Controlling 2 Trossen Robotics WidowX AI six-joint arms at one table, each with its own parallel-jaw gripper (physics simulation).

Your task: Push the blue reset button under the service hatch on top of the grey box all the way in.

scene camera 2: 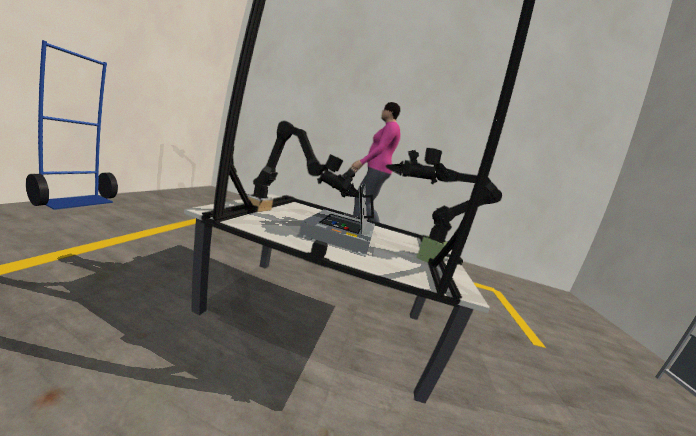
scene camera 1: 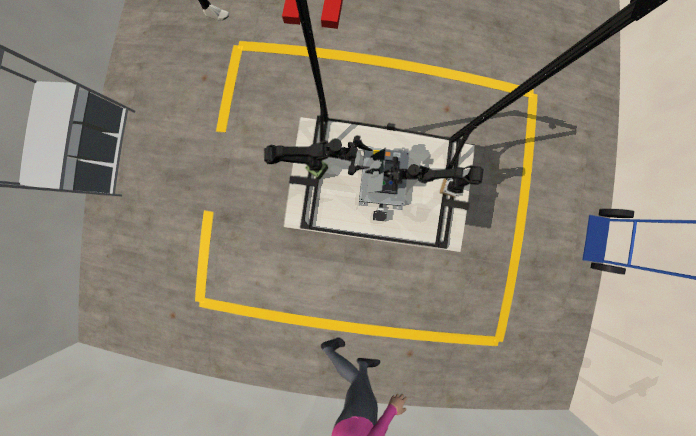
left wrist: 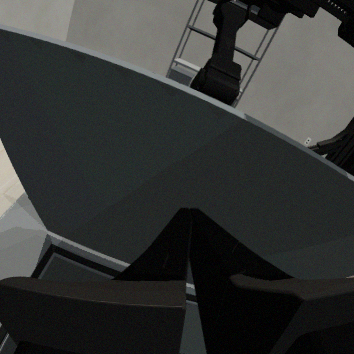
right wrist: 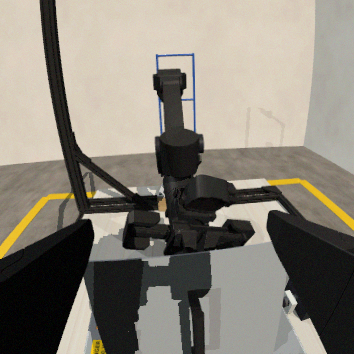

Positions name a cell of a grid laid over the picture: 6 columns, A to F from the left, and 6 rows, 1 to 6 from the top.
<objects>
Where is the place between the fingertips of my right gripper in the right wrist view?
D4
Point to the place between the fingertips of my left gripper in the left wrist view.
At D4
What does my right gripper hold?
Nothing.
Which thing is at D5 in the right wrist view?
A service hatch.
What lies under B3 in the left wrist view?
A service hatch.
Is my right gripper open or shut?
Open.
</objects>
